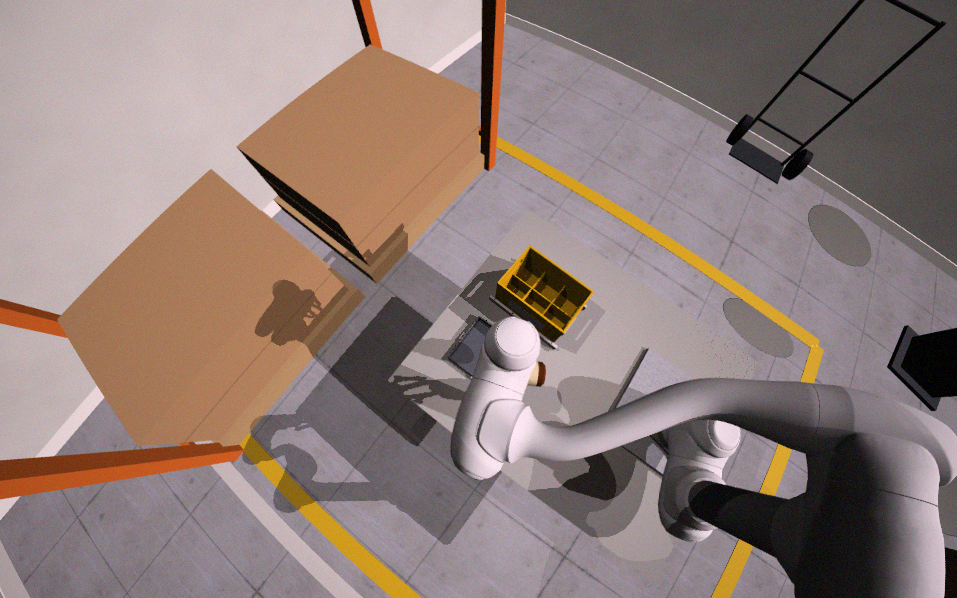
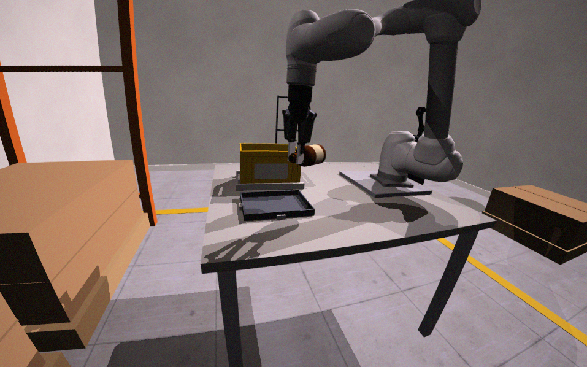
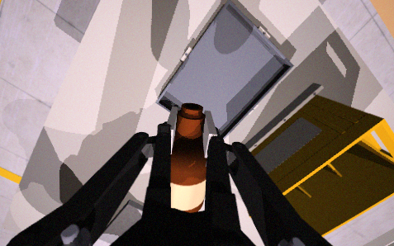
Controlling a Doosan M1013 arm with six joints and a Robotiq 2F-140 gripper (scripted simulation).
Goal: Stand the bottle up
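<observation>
Right now my hand is 4 cm past the brown bottle, 4 cm to the left of it and 2 cm above it. The rest, counted from my hand: dark grey tray (6 cm ahead, 4 cm to the right, 21 cm below); yellow crate (9 cm ahead, 31 cm to the right, 14 cm below).
</observation>
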